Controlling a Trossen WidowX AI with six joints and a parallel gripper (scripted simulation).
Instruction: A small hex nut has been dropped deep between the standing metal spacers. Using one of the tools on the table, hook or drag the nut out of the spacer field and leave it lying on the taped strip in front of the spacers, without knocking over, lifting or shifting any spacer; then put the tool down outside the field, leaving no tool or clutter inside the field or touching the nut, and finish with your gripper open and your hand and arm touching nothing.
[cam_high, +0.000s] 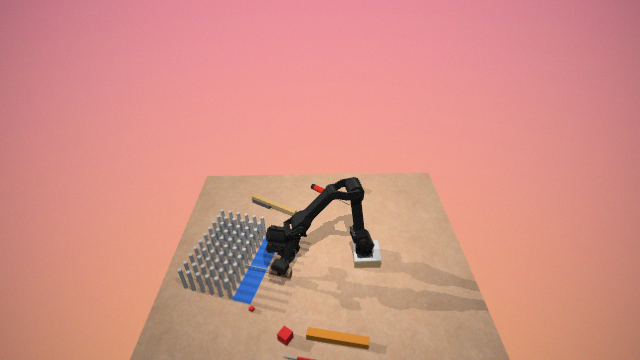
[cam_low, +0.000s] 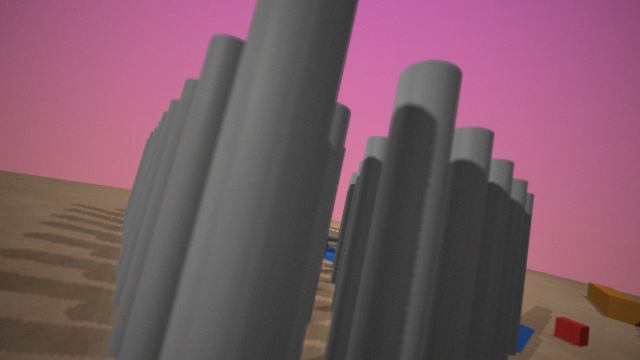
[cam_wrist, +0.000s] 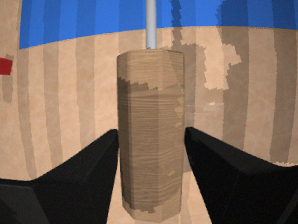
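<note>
The blue taped strip is 10 cm ahead of my gripper tip, 7 cm to the right of it and 4 cm below it. Also, from my gripper tip: long orange bar: 28 cm to the left, 22 cm behind, 2 cm below; red cube: 27 cm to the left, 3 cm behind, 2 cm below; small red ball: 15 cm to the left, 10 cm ahead, 3 cm below.
</note>
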